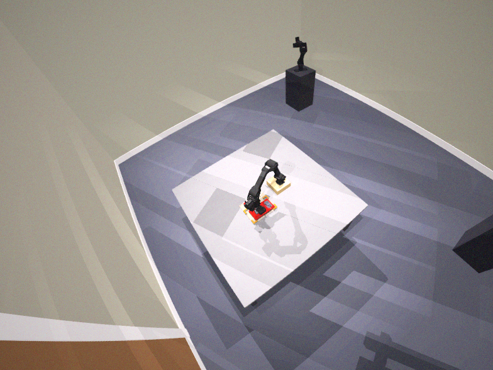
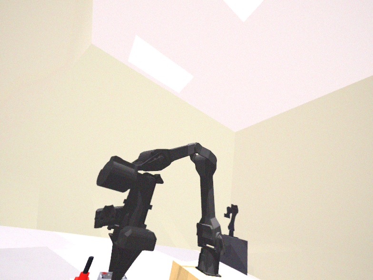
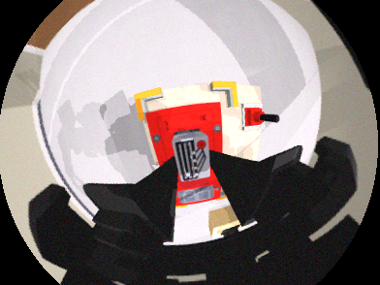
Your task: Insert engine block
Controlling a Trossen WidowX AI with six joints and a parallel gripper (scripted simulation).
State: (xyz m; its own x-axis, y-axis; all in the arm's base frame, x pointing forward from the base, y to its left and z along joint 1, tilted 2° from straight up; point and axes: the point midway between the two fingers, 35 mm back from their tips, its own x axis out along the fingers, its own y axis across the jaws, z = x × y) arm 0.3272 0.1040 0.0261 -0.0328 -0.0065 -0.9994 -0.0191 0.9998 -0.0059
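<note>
Now: gripper tip 1 cm above the grey engine block.
</note>
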